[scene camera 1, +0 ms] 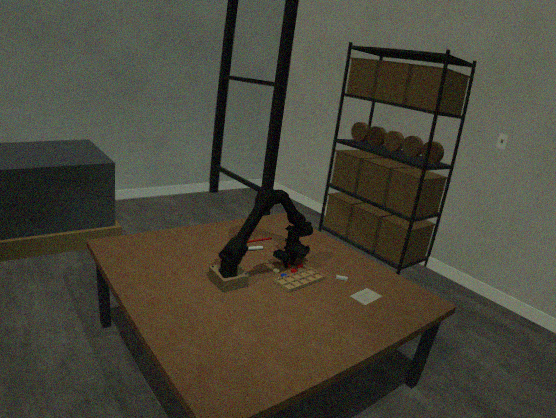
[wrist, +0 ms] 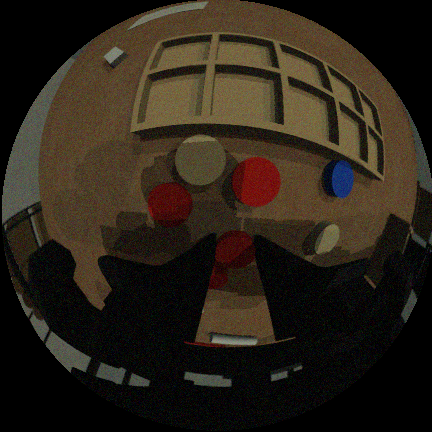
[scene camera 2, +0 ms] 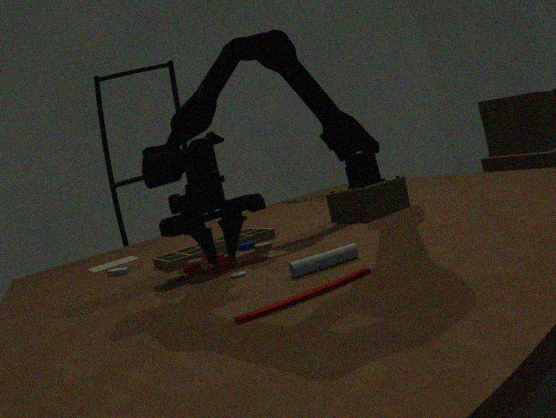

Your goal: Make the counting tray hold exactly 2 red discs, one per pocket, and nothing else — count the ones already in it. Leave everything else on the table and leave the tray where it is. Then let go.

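Note:
The wooden counting tray [scene camera 1: 306, 285] [scene camera 2: 170, 262] [wrist: 250, 129] lies on the table, and its pockets show no disc in the wrist view. My gripper [scene camera 2: 223, 260] [wrist: 235, 238] is low beside the tray, shut on a red disc [wrist: 235, 251]. Another red disc [wrist: 217, 278] is partly hidden behind the left finger. Two more red discs lie apart, one [wrist: 256, 181] near the tray and one [wrist: 170, 204] farther left. A pale disc [wrist: 200, 160] lies between them and the tray. A blue disc [scene camera 1: 284, 275] [scene camera 2: 245, 246] [wrist: 341, 179] and a second pale disc [wrist: 328, 238] lie at the right in the wrist view.
A white cylinder [scene camera 1: 255, 248] [scene camera 2: 324, 260] and a red rod [scene camera 1: 260, 240] [scene camera 2: 302, 296] lie on the robot's side. A small white piece [scene camera 2: 238, 274] lies near the fingers. A white block [scene camera 1: 341, 277] [wrist: 115, 56] and a pale sheet [scene camera 1: 366, 296] lie past the tray.

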